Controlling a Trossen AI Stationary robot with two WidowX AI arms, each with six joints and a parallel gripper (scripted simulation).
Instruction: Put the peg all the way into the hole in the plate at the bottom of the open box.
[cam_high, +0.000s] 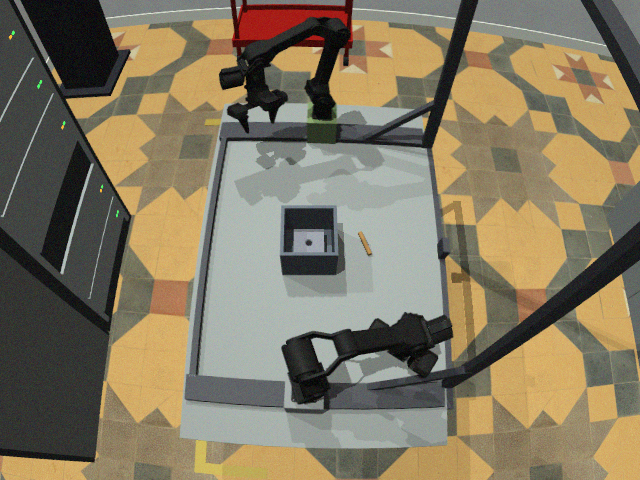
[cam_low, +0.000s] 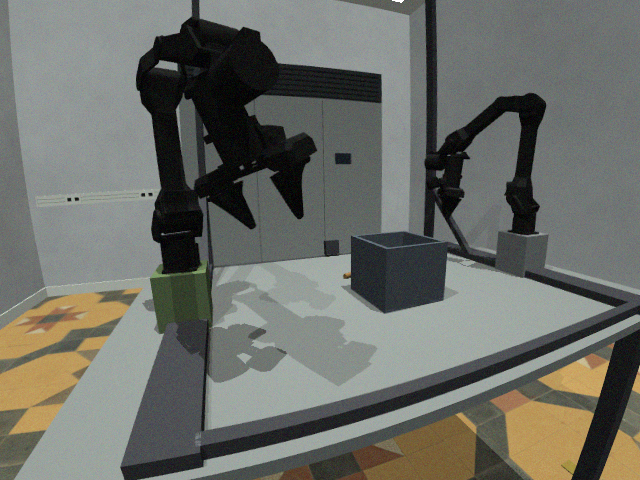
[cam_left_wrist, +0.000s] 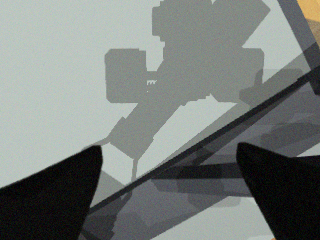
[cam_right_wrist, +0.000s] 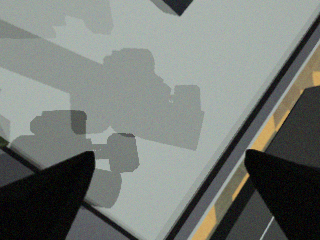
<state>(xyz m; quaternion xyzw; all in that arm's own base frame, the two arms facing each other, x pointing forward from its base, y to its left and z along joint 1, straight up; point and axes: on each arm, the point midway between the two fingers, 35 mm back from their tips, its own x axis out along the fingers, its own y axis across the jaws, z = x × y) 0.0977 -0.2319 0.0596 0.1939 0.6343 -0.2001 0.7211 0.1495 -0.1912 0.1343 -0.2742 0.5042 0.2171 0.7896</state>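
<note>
The peg lies 38 cm to the right of my left hand, 17 cm below it and 7 cm ahead of it. Round my left hand: light plate (35 cm to the right, 24 cm ahead, 13 cm below).
</note>
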